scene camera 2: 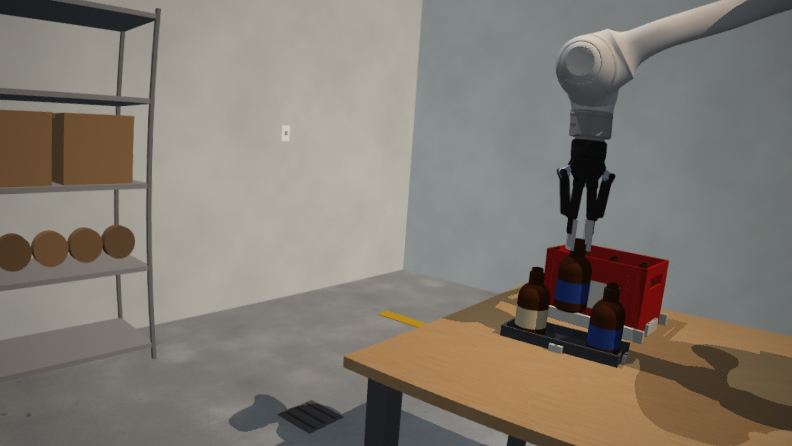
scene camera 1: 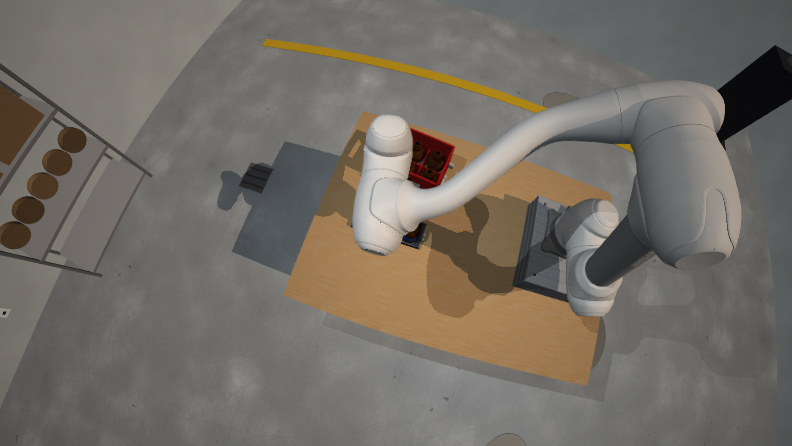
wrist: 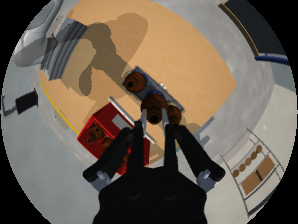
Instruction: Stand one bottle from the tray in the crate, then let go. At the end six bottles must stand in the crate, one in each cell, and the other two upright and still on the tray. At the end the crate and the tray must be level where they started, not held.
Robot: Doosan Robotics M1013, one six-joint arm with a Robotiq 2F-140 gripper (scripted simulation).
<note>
I see my gripper, a red crate and a dark tray.
My gripper is seen too in the wrist view.
</note>
